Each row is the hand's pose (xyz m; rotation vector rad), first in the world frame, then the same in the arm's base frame.
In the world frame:
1: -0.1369 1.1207 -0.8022 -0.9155 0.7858 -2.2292
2: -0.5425 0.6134 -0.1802 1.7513 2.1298 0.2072
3: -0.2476 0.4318 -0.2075 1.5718 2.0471 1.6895
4: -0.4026 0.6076 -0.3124 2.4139 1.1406 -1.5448
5: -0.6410 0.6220 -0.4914 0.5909 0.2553 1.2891
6: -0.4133 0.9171 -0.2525 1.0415 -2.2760 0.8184
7: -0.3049 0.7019 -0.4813 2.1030 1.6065 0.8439
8: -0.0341 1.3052 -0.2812 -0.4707 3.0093 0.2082
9: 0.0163 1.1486 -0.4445 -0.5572 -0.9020 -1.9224
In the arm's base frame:
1: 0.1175 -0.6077 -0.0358 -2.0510 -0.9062 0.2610
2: 0.5054 0.1857 0.1340 1.3547 -2.1603 1.2271
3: 0.4546 0.2275 -0.2071 0.3208 -1.7713 0.8455
4: 0.4676 0.0635 -0.0100 -0.8907 1.2141 -1.4717
5: 0.6710 -0.0956 0.1397 0.0549 -2.2365 -1.4248
6: 0.2393 -0.0138 0.1934 1.9703 0.8809 0.9676
7: 0.4002 -0.1330 -0.0718 0.5379 -2.4935 1.0532
8: -0.2582 -0.2192 0.1188 1.7819 -0.3334 0.5653
9: -0.1243 -0.3019 -0.0513 -0.6965 -0.6826 0.9145

